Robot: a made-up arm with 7 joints.
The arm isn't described. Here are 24 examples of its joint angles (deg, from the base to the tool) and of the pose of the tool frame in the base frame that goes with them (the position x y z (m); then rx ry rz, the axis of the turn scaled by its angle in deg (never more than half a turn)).
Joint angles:
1: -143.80 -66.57 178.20 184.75 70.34 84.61 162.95
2: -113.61 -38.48 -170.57 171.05 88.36 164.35 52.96
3: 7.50 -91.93 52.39 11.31 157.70 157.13 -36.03
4: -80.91 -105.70 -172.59 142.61 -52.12 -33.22 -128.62
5: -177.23 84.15 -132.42 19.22 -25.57 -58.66 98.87
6: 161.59 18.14 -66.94 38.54 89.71 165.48 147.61
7: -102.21 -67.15 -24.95 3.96 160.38 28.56 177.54
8: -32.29 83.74 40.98 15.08 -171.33 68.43 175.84
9: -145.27 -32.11 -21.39 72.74 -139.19 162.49 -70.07
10: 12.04 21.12 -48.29 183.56 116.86 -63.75 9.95
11: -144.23 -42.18 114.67 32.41 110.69 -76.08 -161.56
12: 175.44 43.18 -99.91 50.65 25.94 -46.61 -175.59
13: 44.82 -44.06 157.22 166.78 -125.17 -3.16 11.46
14: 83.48 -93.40 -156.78 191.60 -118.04 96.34 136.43
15: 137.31 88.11 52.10 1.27 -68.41 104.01 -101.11
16: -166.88 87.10 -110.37 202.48 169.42 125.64 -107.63
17: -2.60 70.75 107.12 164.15 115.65 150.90 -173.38
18: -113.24 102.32 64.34 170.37 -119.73 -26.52 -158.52
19: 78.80 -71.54 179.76 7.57 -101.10 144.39 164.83
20: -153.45 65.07 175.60 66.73 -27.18 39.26 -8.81
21: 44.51 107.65 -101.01 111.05 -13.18 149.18 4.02
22: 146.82 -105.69 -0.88 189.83 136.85 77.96 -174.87
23: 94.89 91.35 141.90 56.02 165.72 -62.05 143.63
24: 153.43 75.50 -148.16 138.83 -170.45 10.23 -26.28
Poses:
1: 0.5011 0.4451 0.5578 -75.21 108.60 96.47
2: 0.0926 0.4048 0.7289 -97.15 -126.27 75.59
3: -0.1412 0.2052 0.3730 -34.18 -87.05 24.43
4: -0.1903 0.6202 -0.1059 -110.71 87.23 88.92
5: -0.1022 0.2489 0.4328 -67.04 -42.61 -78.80
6: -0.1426 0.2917 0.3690 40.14 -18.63 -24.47
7: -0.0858 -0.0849 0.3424 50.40 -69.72 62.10
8: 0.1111 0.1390 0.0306 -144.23 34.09 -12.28
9: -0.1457 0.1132 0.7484 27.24 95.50 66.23
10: 0.1939 -0.0178 0.8786 39.91 48.68 -90.00
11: 0.2449 -0.1427 0.3220 78.36 6.09 -76.06
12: -0.0672 0.4078 0.5113 -46.24 52.41 44.17
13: -0.4286 -0.4291 0.6969 65.34 -3.08 -83.74
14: -0.1910 -0.6847 0.2896 -51.49 -70.64 29.00
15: -0.0244 -0.0289 0.1161 -112.77 -70.39 -66.77
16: -0.5396 -0.3295 0.1828 142.30 -24.92 98.62
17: 0.5989 -0.0190 0.5398 108.98 59.90 -126.13
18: -0.1790 -0.6945 0.1164 46.93 90.98 -85.31
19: -0.1094 -0.1065 0.0898 67.27 -35.99 -32.87
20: -0.0150 -0.0488 0.7753 109.84 32.01 121.90
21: 0.5514 0.0876 0.1862 38.60 -68.80 -42.76
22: 0.5327 -0.3986 -0.0702 -30.43 -146.19 51.17
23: -0.2209 0.1575 0.4675 78.69 -72.99 58.52
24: -0.4593 0.4143 0.6590 -28.12 -40.69 -20.62
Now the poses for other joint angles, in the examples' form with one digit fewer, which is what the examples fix.
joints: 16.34 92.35 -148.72 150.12 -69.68 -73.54 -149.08
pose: 0.670 0.064 0.273 137.2 -40.8 62.3
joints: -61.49 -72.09 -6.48 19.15 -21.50 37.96 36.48
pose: 0.019 -0.097 0.489 97.1 -101.8 63.8
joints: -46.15 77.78 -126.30 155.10 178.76 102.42 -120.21
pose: 0.461 -0.563 0.442 116.6 86.9 76.7
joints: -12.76 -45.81 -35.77 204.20 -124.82 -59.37 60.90
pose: -0.437 0.215 0.663 -23.4 12.7 45.2
